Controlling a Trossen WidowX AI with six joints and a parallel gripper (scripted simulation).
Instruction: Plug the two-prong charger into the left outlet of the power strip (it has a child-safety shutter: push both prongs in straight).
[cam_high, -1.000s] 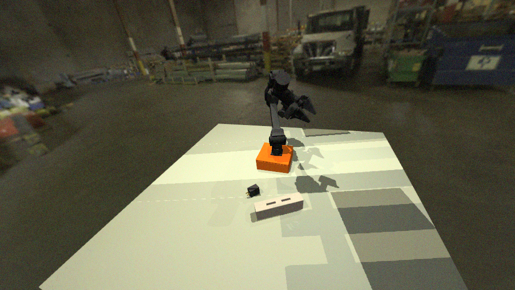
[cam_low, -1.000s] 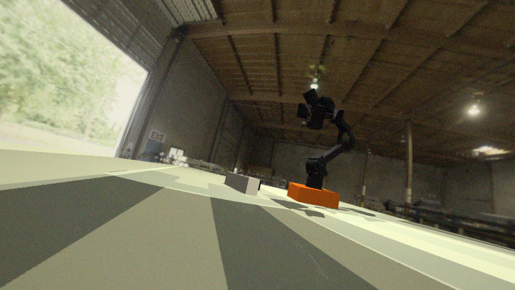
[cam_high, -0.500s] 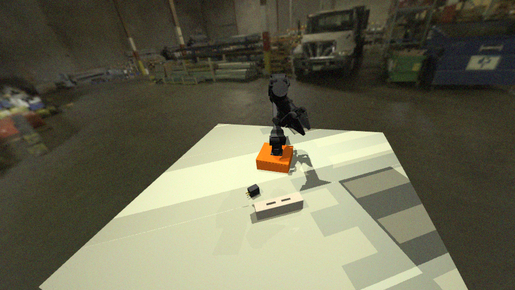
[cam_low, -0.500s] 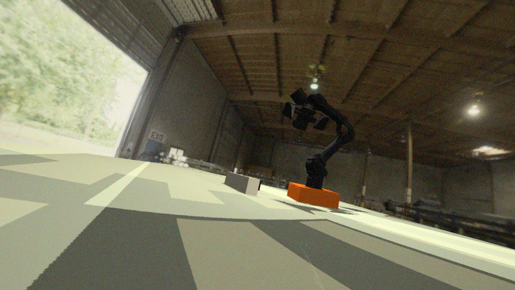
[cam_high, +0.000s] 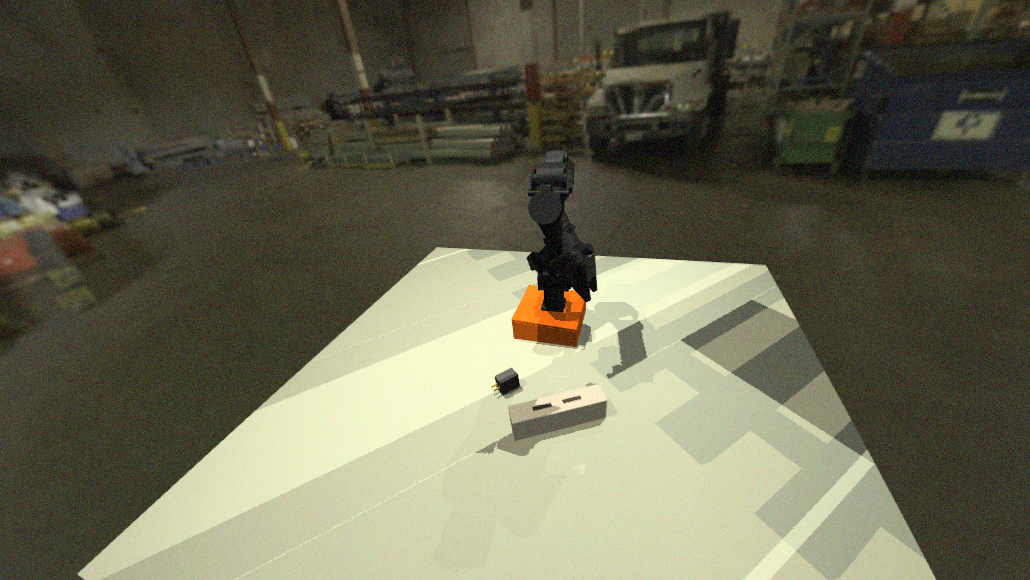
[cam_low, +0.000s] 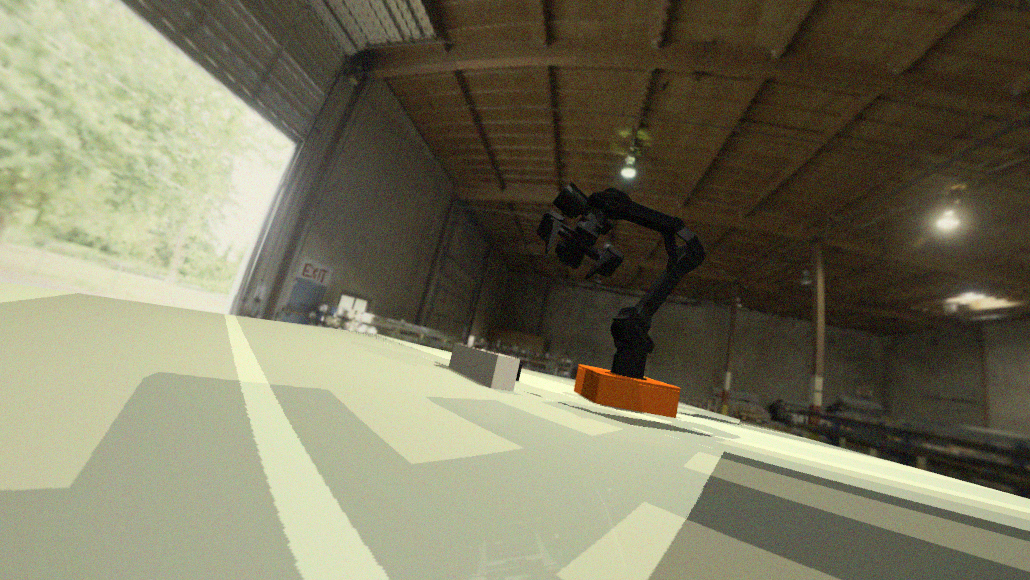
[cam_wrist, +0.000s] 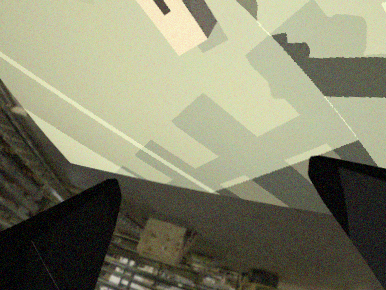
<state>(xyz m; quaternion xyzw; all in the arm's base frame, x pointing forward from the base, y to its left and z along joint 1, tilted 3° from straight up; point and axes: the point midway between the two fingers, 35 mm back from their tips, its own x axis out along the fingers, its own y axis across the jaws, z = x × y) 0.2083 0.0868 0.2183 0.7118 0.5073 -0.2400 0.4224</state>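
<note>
My gripper tip is now 5 cm short of the black two-prong charger, 20 cm to the left of it and 23 cm above it.
</note>
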